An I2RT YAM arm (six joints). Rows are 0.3 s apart.
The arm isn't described. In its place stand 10 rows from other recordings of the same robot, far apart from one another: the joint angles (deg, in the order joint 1, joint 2, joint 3, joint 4, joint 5, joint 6), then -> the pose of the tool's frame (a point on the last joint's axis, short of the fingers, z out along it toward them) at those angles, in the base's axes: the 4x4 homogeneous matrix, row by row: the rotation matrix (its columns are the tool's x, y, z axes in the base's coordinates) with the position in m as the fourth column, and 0 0 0 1 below.
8.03, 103.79, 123.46, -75.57, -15.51, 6.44 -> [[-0.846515 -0.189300 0.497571 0.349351], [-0.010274 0.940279 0.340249 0.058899], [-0.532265 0.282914 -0.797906 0.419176], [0 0 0 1]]
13.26, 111.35, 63.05, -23.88, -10.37, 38.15 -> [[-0.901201 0.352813 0.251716 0.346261], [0.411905 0.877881 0.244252 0.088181], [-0.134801 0.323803 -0.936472 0.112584], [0 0 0 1]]
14.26, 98.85, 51.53, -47.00, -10.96, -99.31 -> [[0.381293 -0.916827 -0.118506 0.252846], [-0.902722 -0.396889 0.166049 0.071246], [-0.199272 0.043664 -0.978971 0.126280], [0 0 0 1]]
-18.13, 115.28, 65.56, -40.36, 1.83, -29.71 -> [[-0.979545 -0.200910 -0.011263 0.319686], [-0.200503 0.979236 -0.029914 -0.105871], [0.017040 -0.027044 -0.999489 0.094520], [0 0 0 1]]
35.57, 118.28, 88.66, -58.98, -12.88, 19.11 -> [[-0.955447 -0.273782 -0.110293 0.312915], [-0.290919 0.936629 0.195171 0.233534], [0.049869 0.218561 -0.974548 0.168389], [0 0 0 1]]
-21.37, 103.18, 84.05, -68.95, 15.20, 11.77 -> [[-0.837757 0.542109 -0.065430 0.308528], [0.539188 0.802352 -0.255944 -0.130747], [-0.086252 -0.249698 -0.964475 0.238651], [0 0 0 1]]
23.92, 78.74, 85.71, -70.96, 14.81, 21.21 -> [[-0.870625 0.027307 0.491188 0.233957], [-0.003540 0.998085 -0.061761 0.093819], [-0.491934 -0.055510 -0.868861 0.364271], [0 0 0 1]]
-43.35, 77.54, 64.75, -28.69, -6.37, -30.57 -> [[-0.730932 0.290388 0.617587 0.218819], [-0.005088 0.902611 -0.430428 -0.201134], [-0.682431 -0.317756 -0.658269 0.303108], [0 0 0 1]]
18.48, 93.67, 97.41, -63.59, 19.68, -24.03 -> [[-0.692836 -0.460038 0.555287 0.318174], [-0.635826 0.752992 -0.169496 0.093696], [-0.340152 -0.470498 -0.814204 0.359839], [0 0 0 1]]
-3.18, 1.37, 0.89, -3.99, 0.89, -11.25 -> [[-0.090159 0.054384 0.994441 0.110628], [-0.190359 0.979158 -0.070806 -0.006700], [-0.977566 -0.195684 -0.077928 0.169217], [0 0 0 1]]
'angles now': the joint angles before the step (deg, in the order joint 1, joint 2, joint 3, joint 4, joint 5, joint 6). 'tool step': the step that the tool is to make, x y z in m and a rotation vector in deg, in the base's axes. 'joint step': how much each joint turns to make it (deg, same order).
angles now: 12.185, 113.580, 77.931, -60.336, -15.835, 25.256
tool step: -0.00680, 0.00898, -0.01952, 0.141, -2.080, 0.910
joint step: 1.728, -0.002, -4.765, 7.059, 0.262, 0.875
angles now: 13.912, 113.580, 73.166, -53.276, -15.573, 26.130
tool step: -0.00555, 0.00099, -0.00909, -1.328, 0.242, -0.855
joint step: 0.503, -0.002, -2.296, 2.119, 1.136, 1.487
